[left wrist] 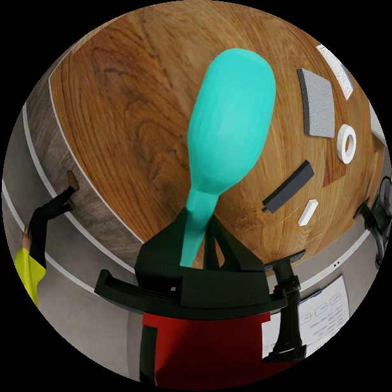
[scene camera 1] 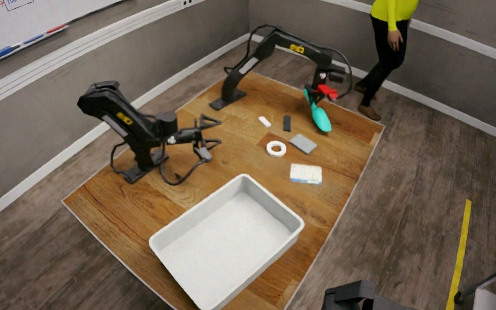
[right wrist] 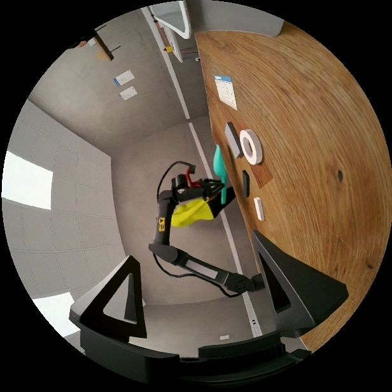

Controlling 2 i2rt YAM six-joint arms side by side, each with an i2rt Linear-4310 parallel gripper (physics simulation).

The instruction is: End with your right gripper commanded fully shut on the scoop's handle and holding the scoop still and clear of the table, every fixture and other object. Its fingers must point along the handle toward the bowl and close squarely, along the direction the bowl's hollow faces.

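Frame: origin at the left arm's base, x left, y back, z up, level; centimetres.
Seen in the pictures: left gripper, fingertip midpoint: (scene camera 1: 312,104); right gripper, fingertip midpoint: (scene camera 1: 221,132); left arm's base at its link origin: (scene camera 1: 227,99); right arm's base at its link origin: (scene camera 1: 146,166).
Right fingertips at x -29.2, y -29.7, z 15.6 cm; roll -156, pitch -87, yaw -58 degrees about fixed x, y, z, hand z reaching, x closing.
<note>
Offsets run from my right fingertips to a thing's top centre. Level surfaces: height alone.
The turquoise scoop @[dx +49.0, dy -9.8, dz -6.2 cm] (scene camera 1: 321,118) (left wrist: 232,110) (right wrist: 219,161) is held off the table @[dz -15.5 cm] (scene camera 1: 190,180) (left wrist: 125,75) (right wrist: 310,150). My left gripper (scene camera 1: 311,96) (left wrist: 196,214) (right wrist: 223,183) is shut on its handle. In the left wrist view the bowl's rounded back faces the camera, its hollow hidden; the bowl points away from the palm. In the right wrist view the handle runs crosswise past the left fingertips, its free end sticking out beyond them. My right gripper (scene camera 1: 219,131) is open and empty, over the picture's left part of the table, well apart from the scoop.
On the table lie a grey block @[dx +30.7, dy -17.0, dz -14.1 cm] (scene camera 1: 303,143) (left wrist: 318,107), a white ring @[dx +19.8, dy -10.9, dz -14.1 cm] (scene camera 1: 276,154) (right wrist: 257,147), a dark bar @[dx +36.7, dy -3.0, dz -14.6 cm] (scene camera 1: 287,123) (left wrist: 290,187), a small white block @[dx +29.3, dy +4.5, dz -14.3 cm] (scene camera 1: 264,121) (right wrist: 259,209) and a printed card @[dx +18.8, dy -27.9, dz -15.4 cm] (scene camera 1: 306,173). A large white tray @[dx -24.3, dy -29.5, dz -5.8 cm] (scene camera 1: 250,187) stands at the front.
</note>
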